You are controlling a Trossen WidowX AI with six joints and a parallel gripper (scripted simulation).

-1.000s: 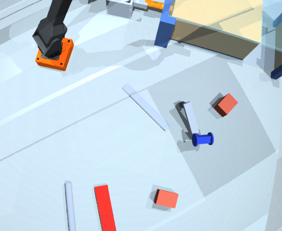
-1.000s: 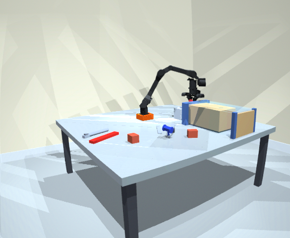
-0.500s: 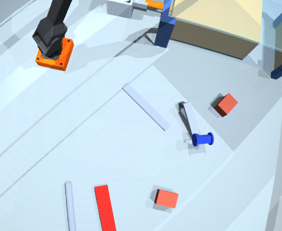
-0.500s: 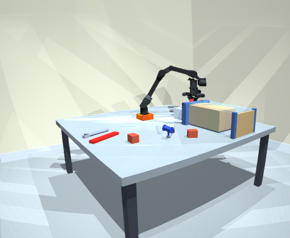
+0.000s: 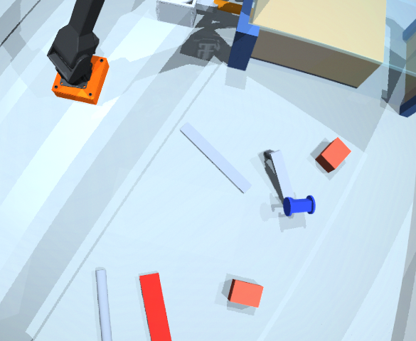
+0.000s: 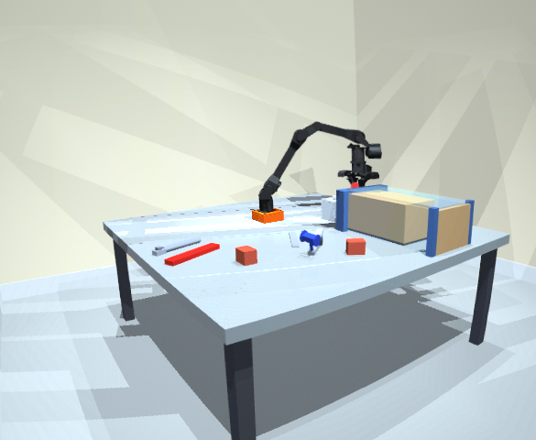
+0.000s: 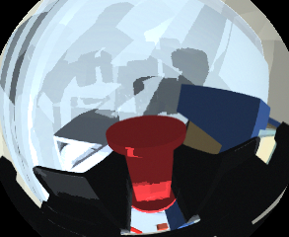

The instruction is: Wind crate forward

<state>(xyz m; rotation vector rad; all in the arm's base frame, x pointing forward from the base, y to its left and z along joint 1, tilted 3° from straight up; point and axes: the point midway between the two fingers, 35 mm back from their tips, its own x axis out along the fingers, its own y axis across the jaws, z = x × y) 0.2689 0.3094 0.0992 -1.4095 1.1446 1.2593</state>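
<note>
My gripper tip is now 80 mm short of the blue steel frame, 80 mm to the left of it and 10 mm above it. The rest, counted from my gripper tip: red knob 20 mm above; round winch 90 mm behind, 70 mm to the right, 80 mm below; grey crank handle 30 mm behind, 20 mm to the right, 10 mm below.
</note>
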